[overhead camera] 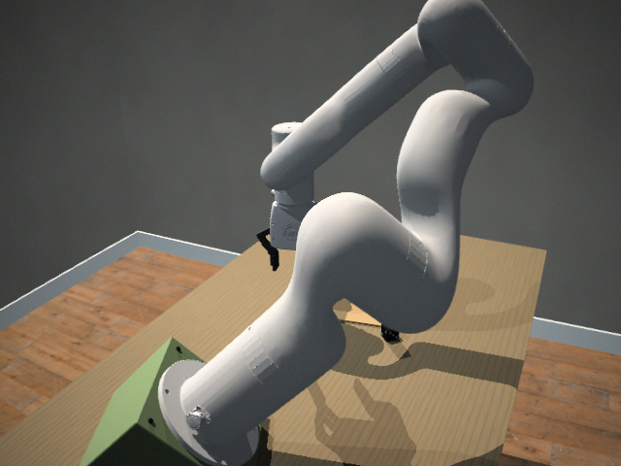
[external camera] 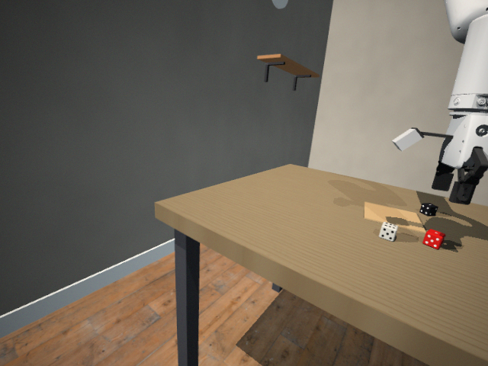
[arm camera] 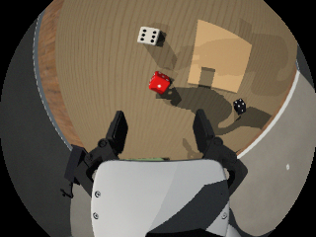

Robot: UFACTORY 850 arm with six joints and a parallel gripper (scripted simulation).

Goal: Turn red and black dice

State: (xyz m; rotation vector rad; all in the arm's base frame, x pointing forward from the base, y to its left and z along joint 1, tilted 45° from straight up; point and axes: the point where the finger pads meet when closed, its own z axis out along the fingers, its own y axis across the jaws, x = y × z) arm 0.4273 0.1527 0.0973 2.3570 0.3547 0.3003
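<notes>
Right now my hand is 110 mm above the red die. From my hand the other things lie so: tan mat (80 mm ahead, 120 mm to the right, 120 mm below); then black die (20 mm behind, 230 mm to the right, 110 mm below); then white die (90 mm ahead, 30 mm to the left, 110 mm below).
</notes>
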